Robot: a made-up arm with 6 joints. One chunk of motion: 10 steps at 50 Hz.
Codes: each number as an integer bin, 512 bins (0 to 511) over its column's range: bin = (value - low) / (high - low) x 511, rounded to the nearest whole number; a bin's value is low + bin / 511 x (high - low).
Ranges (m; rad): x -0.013..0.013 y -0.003..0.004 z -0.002..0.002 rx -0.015..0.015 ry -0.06..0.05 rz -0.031..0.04
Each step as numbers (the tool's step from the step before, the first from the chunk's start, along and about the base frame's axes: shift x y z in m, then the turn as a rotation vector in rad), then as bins.
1 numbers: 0.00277 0.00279 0.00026 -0.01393 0.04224 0.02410
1 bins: 310 423 289 18 475 397
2 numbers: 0.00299 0.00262 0.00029 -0.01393 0.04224 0.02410
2 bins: 314 410 293 18 475 397
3 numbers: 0.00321 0.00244 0.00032 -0.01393 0.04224 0.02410
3 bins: 319 397 296 18 475 397
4 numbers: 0.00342 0.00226 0.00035 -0.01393 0.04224 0.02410
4 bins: 323 384 300 18 475 397
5 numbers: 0.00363 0.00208 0.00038 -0.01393 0.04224 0.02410
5 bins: 327 371 304 18 475 397
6 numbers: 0.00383 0.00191 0.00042 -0.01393 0.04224 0.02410
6 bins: 331 358 309 18 475 397
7 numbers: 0.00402 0.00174 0.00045 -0.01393 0.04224 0.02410
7 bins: 335 346 313 18 475 397
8 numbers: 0.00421 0.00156 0.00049 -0.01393 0.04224 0.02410
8 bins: 338 333 318 18 475 397
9 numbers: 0.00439 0.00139 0.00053 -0.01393 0.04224 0.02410
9 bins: 342 320 323 18 475 397
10 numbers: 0.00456 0.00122 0.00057 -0.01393 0.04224 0.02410
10 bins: 345 308 328 18 475 397
